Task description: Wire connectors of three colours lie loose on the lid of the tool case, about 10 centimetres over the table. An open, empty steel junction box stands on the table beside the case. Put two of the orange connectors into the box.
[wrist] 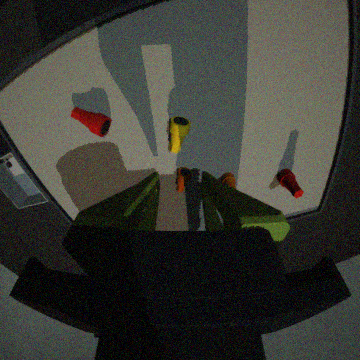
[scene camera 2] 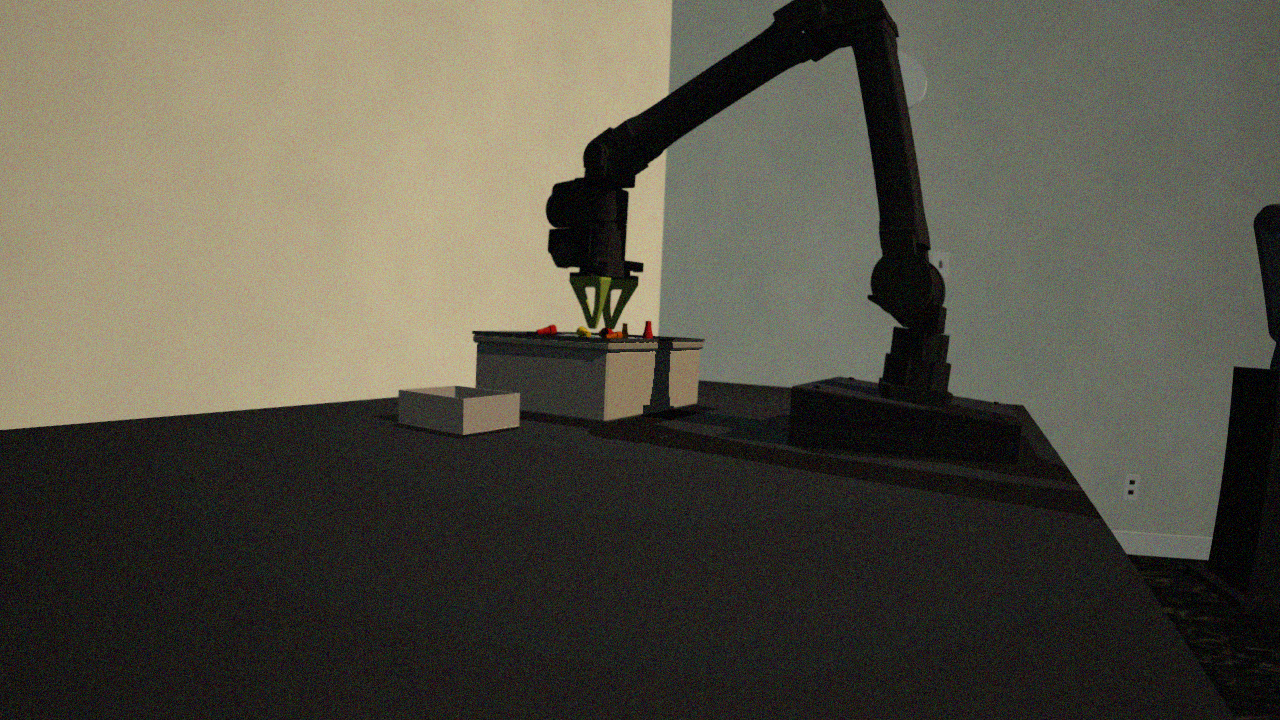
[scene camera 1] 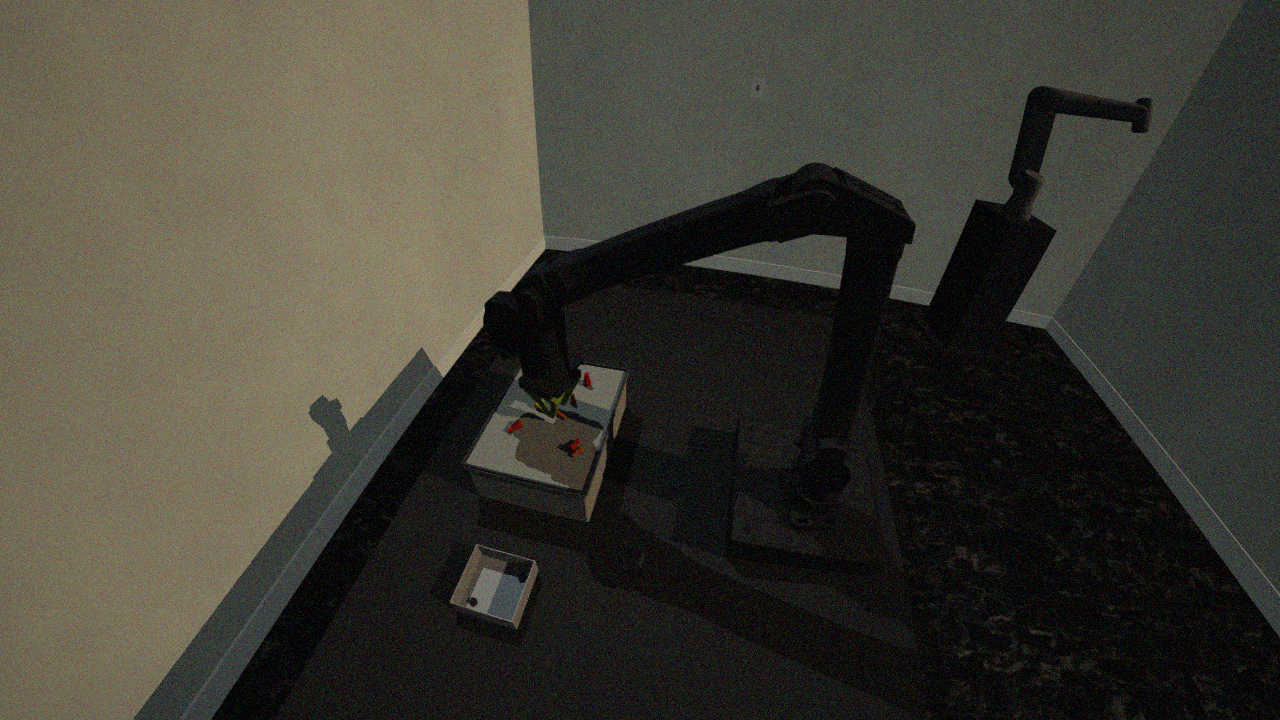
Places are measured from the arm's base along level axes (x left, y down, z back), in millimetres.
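Pixels of known places: gripper, fingertip midpoint: (wrist: pixel 179 177) (scene camera 2: pixel 601 328) (scene camera 1: pixel 556 410); arm's base, link origin: (scene camera 2: pixel 912 398) (scene camera 1: pixel 806 500).
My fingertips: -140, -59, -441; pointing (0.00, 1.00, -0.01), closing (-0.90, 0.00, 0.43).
For each thing: its middle in the pictures, then the offset to it from my fingertips, as dx, dy, dz. "spot": a spot on its surface instead.
- tool case, body centre: (wrist: pixel 177 131) (scene camera 2: pixel 590 370) (scene camera 1: pixel 552 430) -4, +61, -15
- orange cluster, surface spot: (scene camera 2: pixel 612 334) (scene camera 1: pixel 577 452) spot: +88, +5, +47
- open steel junction box, body centre: (scene camera 2: pixel 458 408) (scene camera 1: pixel 495 586) (wrist: pixel 20 177) +293, +93, -65
- yellow connector, body centre: (wrist: pixel 177 135) (scene camera 2: pixel 584 332) -12, +7, -30
My gripper (scene camera 1: pixel 556 413) (scene camera 2: pixel 600 327) (wrist: pixel 179 177) points down just above the lid, its green fingers a little apart and empty. One orange connector (scene camera 1: pixel 561 414) (wrist: pixel 180 182) lies on the tool case (scene camera 1: pixel 492 454) (scene camera 2: pixel 537 374) (wrist: pixel 295 75), seen between the fingertips in the wrist view. Another orange connector (wrist: pixel 228 180) lies just outside the right finger, partly hidden by it. A red and orange cluster (scene camera 1: pixel 575 446) (scene camera 2: pixel 612 334) lies near the lid's edge towards the arm base. The open steel junction box (scene camera 1: pixel 484 616) (scene camera 2: pixel 490 414) stands beside the case; no connector shows inside it.
A yellow connector (scene camera 2: pixel 583 332) (wrist: pixel 177 134) lies beyond the fingertips. One red connector (scene camera 1: pixel 514 427) (scene camera 2: pixel 546 330) (wrist: pixel 92 122) lies towards the box side. Another red connector (scene camera 1: pixel 588 380) (scene camera 2: pixel 648 330) (wrist: pixel 290 183) lies at the far side. The arm's shadow crosses the lid.
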